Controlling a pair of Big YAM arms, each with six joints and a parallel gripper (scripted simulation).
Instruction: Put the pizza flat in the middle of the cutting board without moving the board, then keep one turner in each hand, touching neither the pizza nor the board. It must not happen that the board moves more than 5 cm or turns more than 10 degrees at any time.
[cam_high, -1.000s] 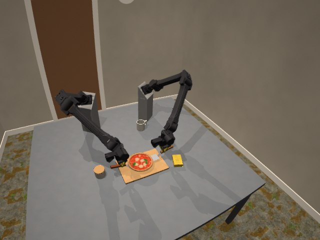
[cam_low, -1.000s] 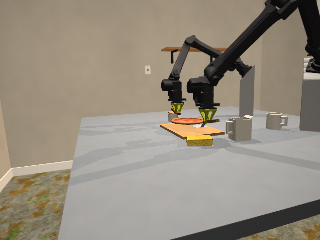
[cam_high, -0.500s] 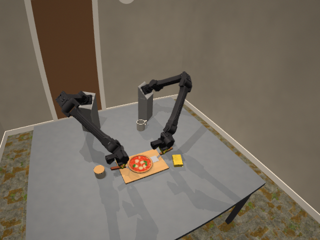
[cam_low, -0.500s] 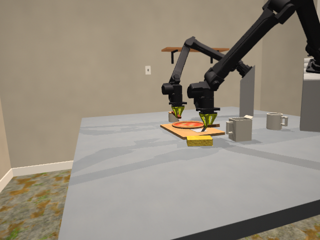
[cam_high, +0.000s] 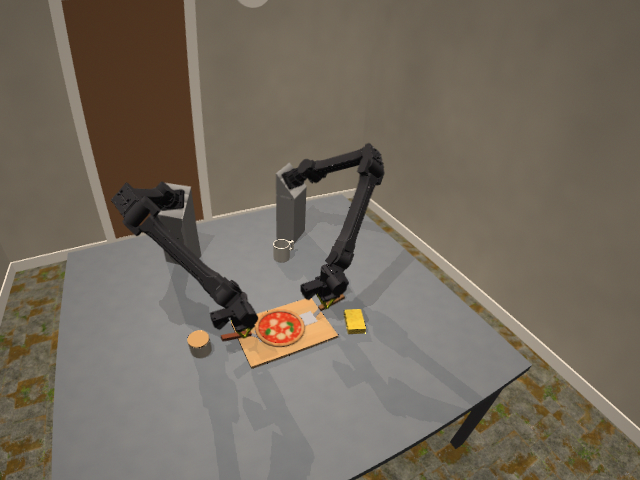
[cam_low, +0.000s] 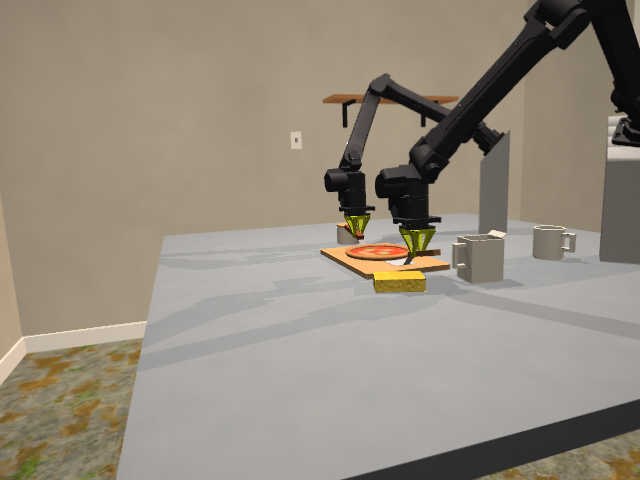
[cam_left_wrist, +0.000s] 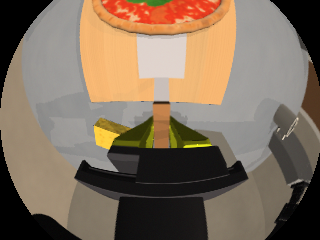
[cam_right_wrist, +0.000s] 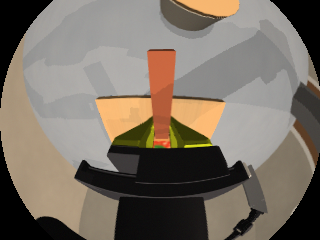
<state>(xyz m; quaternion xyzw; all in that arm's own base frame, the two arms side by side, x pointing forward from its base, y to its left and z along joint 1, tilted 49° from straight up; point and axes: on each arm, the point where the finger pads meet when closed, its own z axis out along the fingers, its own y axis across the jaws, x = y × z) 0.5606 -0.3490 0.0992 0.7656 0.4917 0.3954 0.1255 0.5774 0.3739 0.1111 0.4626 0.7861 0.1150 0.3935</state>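
Right now the square mug is 100 mm behind my left hand and 90 mm to the left of it. The rest, counted from my left hand: yellow sponge: 90 mm ahead, 90 mm to the left, 40 mm below; wooden cutting board: 20 mm ahead, 190 mm to the right, 50 mm below; pizza: 10 mm ahead, 200 mm to the right, 30 mm below.
The lidded canister is 17 cm to the right of my right hand, 3 cm behind it and 2 cm below it. From my right hand the other things lie so: yellow sponge: 44 cm to the left, 7 cm ahead, 4 cm below; then wooden cutting board: 16 cm to the left, 5 cm below; then pizza: 15 cm to the left, 3 cm below, 1 cm behind.
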